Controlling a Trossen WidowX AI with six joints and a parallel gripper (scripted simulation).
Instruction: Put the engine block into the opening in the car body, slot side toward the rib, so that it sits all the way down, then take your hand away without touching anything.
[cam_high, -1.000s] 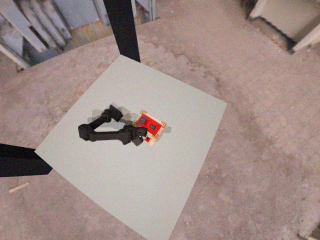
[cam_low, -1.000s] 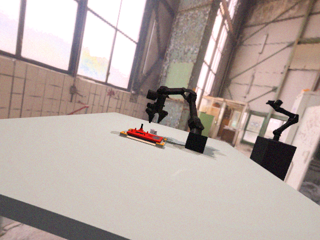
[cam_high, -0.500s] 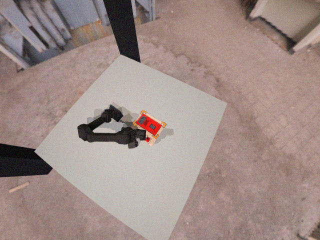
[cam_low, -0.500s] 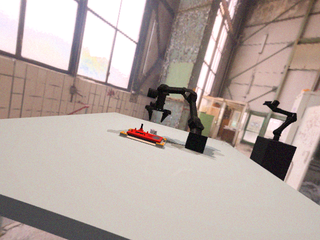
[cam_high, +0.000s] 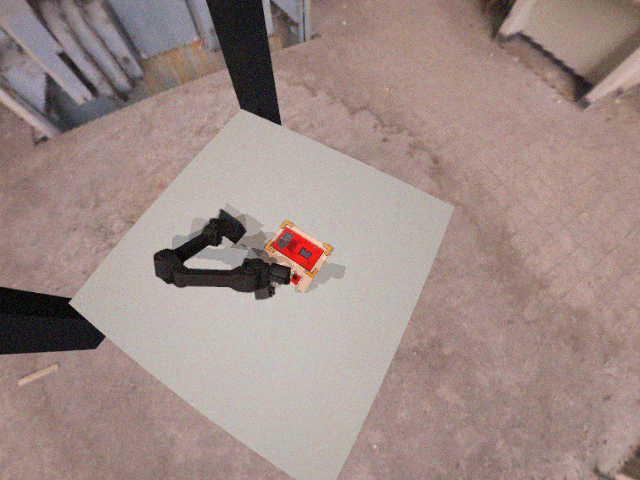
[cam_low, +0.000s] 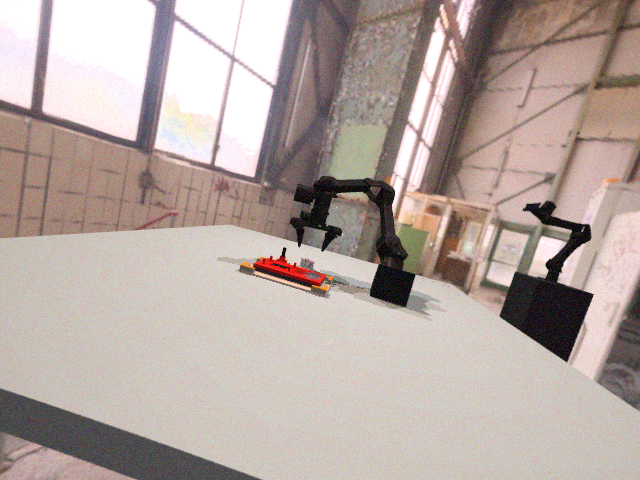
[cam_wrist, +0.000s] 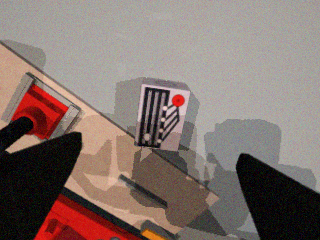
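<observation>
Now: the engine block 6 cm below my gripper tip.
</observation>
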